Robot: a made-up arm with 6 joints. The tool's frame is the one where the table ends. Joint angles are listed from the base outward.
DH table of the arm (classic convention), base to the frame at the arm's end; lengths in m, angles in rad. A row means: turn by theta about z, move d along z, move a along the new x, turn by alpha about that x. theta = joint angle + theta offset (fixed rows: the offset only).
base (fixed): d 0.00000  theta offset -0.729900  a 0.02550  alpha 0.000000
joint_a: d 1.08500  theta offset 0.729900  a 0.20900  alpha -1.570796
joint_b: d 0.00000  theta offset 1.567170  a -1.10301  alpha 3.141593
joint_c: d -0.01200  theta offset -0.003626  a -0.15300  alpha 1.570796
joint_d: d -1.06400  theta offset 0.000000  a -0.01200  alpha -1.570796
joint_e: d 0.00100  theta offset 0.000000  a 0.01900  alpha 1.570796
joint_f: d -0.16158  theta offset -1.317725  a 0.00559  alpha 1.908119
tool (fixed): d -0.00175  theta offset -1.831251  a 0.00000  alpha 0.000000
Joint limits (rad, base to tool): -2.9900..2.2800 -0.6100..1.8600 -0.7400..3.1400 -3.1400..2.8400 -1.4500..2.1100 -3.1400..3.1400
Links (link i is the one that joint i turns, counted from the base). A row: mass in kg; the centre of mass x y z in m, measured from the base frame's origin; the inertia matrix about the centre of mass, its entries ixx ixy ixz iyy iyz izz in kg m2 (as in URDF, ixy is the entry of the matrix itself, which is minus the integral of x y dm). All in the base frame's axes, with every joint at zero. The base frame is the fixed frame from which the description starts. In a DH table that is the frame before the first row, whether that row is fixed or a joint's. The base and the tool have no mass.
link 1: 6.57; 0.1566 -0.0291 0.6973; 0.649 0 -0.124 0.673 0 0.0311
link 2: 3.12; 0.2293 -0.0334 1.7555; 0.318 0 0.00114 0.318 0 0.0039
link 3: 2.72; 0.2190 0.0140 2.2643; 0.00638 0 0 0.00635 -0.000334 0.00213
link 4: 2.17; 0.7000 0.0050 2.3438; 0.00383 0 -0.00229 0.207 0 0.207
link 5: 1.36; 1.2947 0.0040 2.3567; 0.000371 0 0 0.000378 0 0.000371
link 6: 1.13; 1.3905 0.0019 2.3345; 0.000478 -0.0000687 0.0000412 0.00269 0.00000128 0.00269
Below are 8 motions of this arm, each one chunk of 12 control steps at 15 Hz.
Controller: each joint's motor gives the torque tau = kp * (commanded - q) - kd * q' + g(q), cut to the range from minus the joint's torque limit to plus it. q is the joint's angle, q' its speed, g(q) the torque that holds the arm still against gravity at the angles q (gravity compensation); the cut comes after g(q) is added. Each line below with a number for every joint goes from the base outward.
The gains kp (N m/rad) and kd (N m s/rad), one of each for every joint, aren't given. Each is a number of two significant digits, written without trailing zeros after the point. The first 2 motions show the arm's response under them.
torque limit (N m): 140 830 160 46 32 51
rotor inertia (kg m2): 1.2 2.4 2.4 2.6 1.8 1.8
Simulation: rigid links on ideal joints. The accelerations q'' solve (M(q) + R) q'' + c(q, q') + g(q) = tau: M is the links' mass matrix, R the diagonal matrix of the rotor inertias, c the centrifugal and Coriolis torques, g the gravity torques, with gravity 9.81 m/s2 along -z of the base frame. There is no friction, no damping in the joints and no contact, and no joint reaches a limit. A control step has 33 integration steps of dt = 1/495 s. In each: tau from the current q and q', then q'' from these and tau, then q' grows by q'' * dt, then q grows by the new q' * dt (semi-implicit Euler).
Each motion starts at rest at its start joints. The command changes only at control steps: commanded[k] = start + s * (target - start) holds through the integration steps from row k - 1 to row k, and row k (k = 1, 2, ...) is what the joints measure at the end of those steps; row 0 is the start. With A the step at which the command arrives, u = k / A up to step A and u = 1 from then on. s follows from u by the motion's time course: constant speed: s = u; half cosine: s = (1 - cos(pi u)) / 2; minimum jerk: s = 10 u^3 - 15 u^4 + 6 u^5; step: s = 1 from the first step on.
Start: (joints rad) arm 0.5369 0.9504 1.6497 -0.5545 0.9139 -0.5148
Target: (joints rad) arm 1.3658 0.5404 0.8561 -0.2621 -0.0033 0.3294
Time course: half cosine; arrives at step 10
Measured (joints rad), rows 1 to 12:
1: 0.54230 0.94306 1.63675 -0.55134 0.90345 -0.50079
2: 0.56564 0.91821 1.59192 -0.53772 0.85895 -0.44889
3: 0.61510 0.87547 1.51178 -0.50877 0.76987 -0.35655
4: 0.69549 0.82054 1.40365 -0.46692 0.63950 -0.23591
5: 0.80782 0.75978 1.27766 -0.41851 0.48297 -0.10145
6: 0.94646 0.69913 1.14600 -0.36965 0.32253 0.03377
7: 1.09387 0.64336 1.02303 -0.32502 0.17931 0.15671
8: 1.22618 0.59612 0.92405 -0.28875 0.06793 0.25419
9: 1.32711 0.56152 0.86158 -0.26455 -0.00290 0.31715
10: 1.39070 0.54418 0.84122 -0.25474 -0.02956 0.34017
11: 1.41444 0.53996 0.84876 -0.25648 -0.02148 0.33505
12: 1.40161 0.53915 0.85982 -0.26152 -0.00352 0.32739
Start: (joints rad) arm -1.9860 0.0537 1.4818 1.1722 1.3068 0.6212
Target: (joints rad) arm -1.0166 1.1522 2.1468 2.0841 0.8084 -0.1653
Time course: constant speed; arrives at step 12
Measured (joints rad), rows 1 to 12:
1: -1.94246 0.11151 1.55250 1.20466 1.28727 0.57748
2: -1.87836 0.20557 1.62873 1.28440 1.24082 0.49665
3: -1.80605 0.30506 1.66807 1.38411 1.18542 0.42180
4: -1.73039 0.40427 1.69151 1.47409 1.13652 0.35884
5: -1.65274 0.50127 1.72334 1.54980 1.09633 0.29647
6: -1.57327 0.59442 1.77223 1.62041 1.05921 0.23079
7: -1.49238 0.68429 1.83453 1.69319 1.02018 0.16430
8: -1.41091 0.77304 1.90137 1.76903 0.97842 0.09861
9: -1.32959 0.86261 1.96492 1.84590 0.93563 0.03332
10: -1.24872 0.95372 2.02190 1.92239 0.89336 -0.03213
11: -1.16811 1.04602 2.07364 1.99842 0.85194 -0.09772
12: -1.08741 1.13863 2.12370 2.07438 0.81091 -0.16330
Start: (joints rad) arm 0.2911 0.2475 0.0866 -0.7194 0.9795 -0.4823
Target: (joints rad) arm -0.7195 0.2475 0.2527 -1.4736 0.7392 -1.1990
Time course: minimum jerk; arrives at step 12
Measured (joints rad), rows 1 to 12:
1: 0.28920 0.24754 0.08693 -0.72117 0.97885 -0.48477
2: 0.27562 0.24778 0.08939 -0.73416 0.97417 -0.50153
3: 0.23736 0.24834 0.09690 -0.77301 0.96065 -0.54617
4: 0.16762 0.24929 0.11162 -0.84505 0.93594 -0.62171
5: 0.06315 0.25061 0.13346 -0.94707 0.90152 -0.72094
6: -0.07340 0.25223 0.15991 -1.06894 0.86178 -0.83363
7: -0.23118 0.25372 0.18703 -1.19561 0.82213 -0.94784
8: -0.39122 0.25420 0.21114 -1.31019 0.78754 -1.05023
9: -0.53165 0.25305 0.23046 -1.39988 0.76148 -1.12969
10: -0.63494 0.25058 0.24482 -1.45797 0.74546 -1.18039
11: -0.69532 0.24803 0.25422 -1.48392 0.73873 -1.20237
12: -0.72001 0.24656 0.25835 -1.48496 0.73846 -1.20354

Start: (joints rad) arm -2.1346 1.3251 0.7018 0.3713 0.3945 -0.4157
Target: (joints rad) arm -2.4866 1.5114 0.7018 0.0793 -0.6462 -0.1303
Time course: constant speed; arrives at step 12
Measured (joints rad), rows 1 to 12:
1: -2.14026 1.33412 0.70991 0.35957 0.35776 -0.39958
2: -2.15724 1.34971 0.71541 0.33282 0.26528 -0.37045
3: -2.18483 1.36687 0.71205 0.30197 0.14715 -0.34341
4: -2.21896 1.38424 0.70441 0.27476 0.04184 -0.32051
5: -2.25497 1.40108 0.69840 0.25137 -0.04286 -0.29782
6: -2.28960 1.41692 0.69669 0.22875 -0.11999 -0.27399
7: -2.32158 1.43193 0.69862 0.20503 -0.20145 -0.24989
8: -2.35119 1.44669 0.70179 0.18036 -0.28904 -0.22607
9: -2.37944 1.46169 0.70401 0.15556 -0.37858 -0.20237
10: -2.40736 1.47712 0.70446 0.13109 -0.46667 -0.17862
11: -2.43563 1.49286 0.70355 0.10686 -0.55299 -0.15481
12: -2.46447 1.50868 0.70229 0.08265 -0.63888 -0.13101

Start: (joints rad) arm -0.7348 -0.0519 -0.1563 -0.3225 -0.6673 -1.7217
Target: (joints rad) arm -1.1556 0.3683 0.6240 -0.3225 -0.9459 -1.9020
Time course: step
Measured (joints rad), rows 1 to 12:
1: -0.77504 0.09360 -0.00707 -0.32292 -0.71789 -1.78649
2: -0.85834 0.36877 0.35850 -0.32339 -0.85581 -1.91175
3: -0.96974 0.45937 0.58586 -0.32316 -0.98399 -1.93718
4: -1.09764 0.39774 0.62131 -0.32217 -1.02838 -1.90599
5: -1.19195 0.35670 0.65852 -0.32130 -0.99643 -1.89276
6: -1.23651 0.35198 0.68352 -0.32138 -0.93974 -1.89915
7: -1.22653 0.35857 0.66924 -0.32162 -0.91711 -1.90421
8: -1.18722 0.36686 0.63523 -0.32204 -0.92938 -1.90330
9: -1.16107 0.37252 0.60774 -0.32278 -0.94875 -1.90158
10: -1.15209 0.37385 0.59929 -0.32298 -0.95591 -1.90152
11: -1.15196 0.37192 0.60714 -0.32266 -0.95147 -1.90203
12: -1.15397 0.36891 0.62079 -0.32238 -0.94501 -1.90214

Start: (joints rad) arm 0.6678 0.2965 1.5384 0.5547 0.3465 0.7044
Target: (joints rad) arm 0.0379 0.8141 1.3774 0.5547 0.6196 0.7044
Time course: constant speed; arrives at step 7
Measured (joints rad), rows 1 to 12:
1: 0.62669 0.33793 1.56856 0.55399 0.36817 0.70428
2: 0.55624 0.41114 1.57072 0.55320 0.41541 0.70423
3: 0.47613 0.49410 1.52241 0.55350 0.46649 0.70428
4: 0.39223 0.57918 1.45433 0.55477 0.50732 0.70435
5: 0.30548 0.66160 1.39741 0.55607 0.54008 0.70439
6: 0.21591 0.73837 1.36380 0.55658 0.57339 0.70441
7: 0.12419 0.81012 1.34971 0.55622 0.61172 0.70440
8: 0.05316 0.83806 1.31363 0.55591 0.63166 0.70455
9: 0.01531 0.83488 1.30338 0.55567 0.62569 0.70463
10: 0.00789 0.82408 1.33482 0.55499 0.61431 0.70457
11: 0.01860 0.81352 1.37737 0.55420 0.61232 0.70444
12: 0.03186 0.80713 1.40435 0.55379 0.61836 0.70434

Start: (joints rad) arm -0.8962 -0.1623 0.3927 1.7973 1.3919 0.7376
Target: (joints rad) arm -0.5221 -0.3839 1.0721 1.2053 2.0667 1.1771
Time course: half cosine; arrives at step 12
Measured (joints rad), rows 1 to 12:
1: -0.89298 -0.16381 0.39544 1.79267 1.39723 0.74268
2: -0.88153 -0.17017 0.41007 1.77287 1.42033 0.76166
3: -0.85973 -0.18391 0.44782 1.73102 1.46947 0.79669
4: -0.82797 -0.20528 0.51331 1.66920 1.54170 0.84341
5: -0.78828 -0.23282 0.60180 1.59446 1.62784 0.89729
6: -0.74353 -0.26409 0.70268 1.51406 1.71919 0.95493
7: -0.69684 -0.29624 0.80475 1.43382 1.80971 1.01285
8: -0.65119 -0.32648 0.89922 1.35863 1.89461 1.06709
9: -0.60946 -0.35257 0.98001 1.29314 1.96886 1.11384
10: -0.57433 -0.37288 1.04291 1.24168 2.02723 1.14990
11: -0.54817 -0.38629 1.08481 1.20782 2.06525 1.17283
12: -0.53288 -0.39206 1.10343 1.19391 2.08008 1.18109

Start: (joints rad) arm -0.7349 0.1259 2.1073 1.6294 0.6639 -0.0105
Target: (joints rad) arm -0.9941 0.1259 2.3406 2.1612 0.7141 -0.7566
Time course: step
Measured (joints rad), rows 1 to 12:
1: -0.85003 0.13916 2.18855 1.67161 0.68600 -0.07524
2: -0.93399 0.13494 2.30962 1.79442 0.71902 -0.26594
3: -0.96907 0.11793 2.38622 1.99349 0.73011 -0.58160
4: -0.98355 0.11212 2.40760 2.20008 0.72107 -0.88536
5: -0.98954 0.11716 2.38489 2.32743 0.71000 -1.06360
6: -0.99213 0.12482 2.34692 2.37524 0.70785 -1.11607
7: -0.99330 0.13010 2.32028 2.34457 0.71246 -1.04267
8: -0.99385 0.13130 2.31453 2.23864 0.71673 -0.84785
9: -0.99414 0.12912 2.32463 2.13520 0.71711 -0.68167
10: -0.99418 0.12590 2.33967 2.10654 0.71494 -0.64134
11: -0.99410 0.12389 2.34979 2.13717 0.71307 -0.71697
12: -0.99403 0.12378 2.35106 2.16897 0.71279 -0.78090

